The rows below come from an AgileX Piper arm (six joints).
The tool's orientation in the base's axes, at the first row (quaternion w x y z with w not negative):
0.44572, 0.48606, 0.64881, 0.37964
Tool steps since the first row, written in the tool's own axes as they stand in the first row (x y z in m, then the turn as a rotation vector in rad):
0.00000, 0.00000, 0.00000, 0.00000, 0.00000, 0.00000
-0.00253, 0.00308, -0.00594, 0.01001, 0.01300, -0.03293
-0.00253, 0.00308, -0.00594, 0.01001, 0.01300, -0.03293
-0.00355, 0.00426, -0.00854, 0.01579, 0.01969, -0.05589
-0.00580, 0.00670, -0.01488, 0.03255, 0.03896, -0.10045
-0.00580, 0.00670, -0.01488, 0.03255, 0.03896, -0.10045
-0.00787, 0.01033, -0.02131, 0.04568, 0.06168, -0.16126
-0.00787, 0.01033, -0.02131, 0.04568, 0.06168, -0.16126
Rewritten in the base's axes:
0.00000, 0.00000, 0.00000, 0.00000, 0.00000, 0.00000
-0.00440, -0.00207, 0.00525, -0.02870, 0.01086, 0.02030
-0.00440, -0.00207, 0.00525, -0.02870, 0.01086, 0.02030
-0.00638, -0.00293, 0.00737, -0.04925, 0.01670, 0.03250
-0.01138, -0.00490, 0.01210, -0.08802, 0.03491, 0.06084
-0.01138, -0.00490, 0.01210, -0.08802, 0.03491, 0.06084
-0.01615, -0.00642, 0.01791, -0.14070, 0.04946, 0.09825
-0.01615, -0.00642, 0.01791, -0.14070, 0.04946, 0.09825

